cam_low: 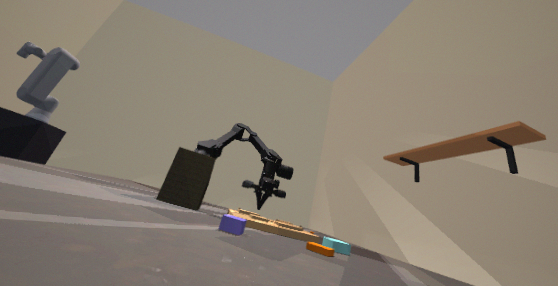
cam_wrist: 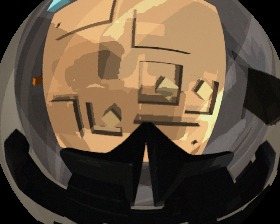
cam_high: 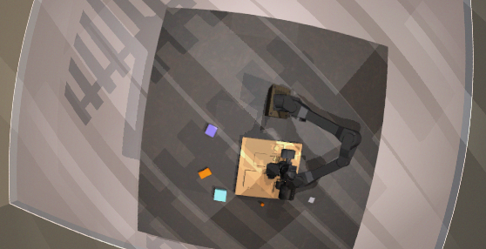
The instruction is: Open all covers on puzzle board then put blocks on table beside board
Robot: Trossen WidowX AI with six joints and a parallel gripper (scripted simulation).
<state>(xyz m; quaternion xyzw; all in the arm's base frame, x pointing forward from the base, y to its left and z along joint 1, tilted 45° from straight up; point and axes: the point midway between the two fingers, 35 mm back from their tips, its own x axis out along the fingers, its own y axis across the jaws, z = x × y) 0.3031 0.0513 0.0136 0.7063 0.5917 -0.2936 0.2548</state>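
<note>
Now: the puzzle board 3 cm ahead of my gripper tip, 6 cm to the right of it and 3 cm below it. Round my gripper tip: cyan block 17 cm ahead, 30 cm to the right, 4 cm below; small grey piece 21 cm ahead, 18 cm to the left, 5 cm below; tiny orange piece 22 cm ahead, 8 cm to the right, 4 cm below.
</note>
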